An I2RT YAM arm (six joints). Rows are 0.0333 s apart.
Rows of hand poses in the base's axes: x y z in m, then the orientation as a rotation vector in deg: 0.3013, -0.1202, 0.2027, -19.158, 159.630, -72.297; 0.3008, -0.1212, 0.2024, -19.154, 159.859, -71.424; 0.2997, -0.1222, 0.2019, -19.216, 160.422, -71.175; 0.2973, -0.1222, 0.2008, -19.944, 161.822, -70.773; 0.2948, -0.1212, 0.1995, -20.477, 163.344, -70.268; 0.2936, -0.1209, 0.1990, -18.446, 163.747, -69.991; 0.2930, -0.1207, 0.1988, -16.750, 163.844, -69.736; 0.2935, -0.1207, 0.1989, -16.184, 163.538, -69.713; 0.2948, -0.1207, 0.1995, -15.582, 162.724, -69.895; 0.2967, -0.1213, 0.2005, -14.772, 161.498, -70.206; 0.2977, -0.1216, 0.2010, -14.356, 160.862, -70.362; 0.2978, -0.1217, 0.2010, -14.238, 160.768, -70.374; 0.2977, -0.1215, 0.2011, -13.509, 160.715, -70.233; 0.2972, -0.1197, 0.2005, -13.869, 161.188, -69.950; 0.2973, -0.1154, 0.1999, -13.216, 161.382, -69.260; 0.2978, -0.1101, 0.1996, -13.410, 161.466, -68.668; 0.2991, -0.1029, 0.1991, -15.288, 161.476, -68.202; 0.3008, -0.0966, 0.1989, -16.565, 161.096, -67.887
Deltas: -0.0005, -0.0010, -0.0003, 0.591, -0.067, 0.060; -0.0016, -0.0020, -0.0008, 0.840, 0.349, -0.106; -0.0040, -0.0020, -0.0019, 1.296, 1.656, -0.250; -0.0065, -0.0010, -0.0032, 1.835, 2.967, -0.540; -0.0077, -0.0007, -0.0037, 2.139, 2.496, -1.755; -0.0083, -0.0005, -0.0039, 2.369, 1.913, -2.669; -0.0078, -0.0005, -0.0038, 2.355, 1.456, -2.842; -0.0065, -0.0005, -0.0032, 2.134, 0.619, -2.855; -0.0046, -0.0011, -0.0022, 1.769, -0.595, -2.835; -0.0036, -0.0014, -0.0017, 1.581, -1.223, -2.824; -0.0035, -0.0015, -0.0017, 1.562, -1.338, -2.852; -0.0036, -0.0013, -0.0016, 1.665, -1.669, -3.213; -0.0041, 0.0005, -0.0022, 1.910, -1.232, -3.162; -0.0040, 0.0048, -0.0028, 2.398, -1.483, -3.490; -0.0035, 0.0101, -0.0031, 2.782, -1.513, -3.315; -0.0022, 0.0173, -0.0036, 3.022, -0.996, -2.192; -0.0005, 0.0236, -0.0038, 3.123, -0.956, -1.267
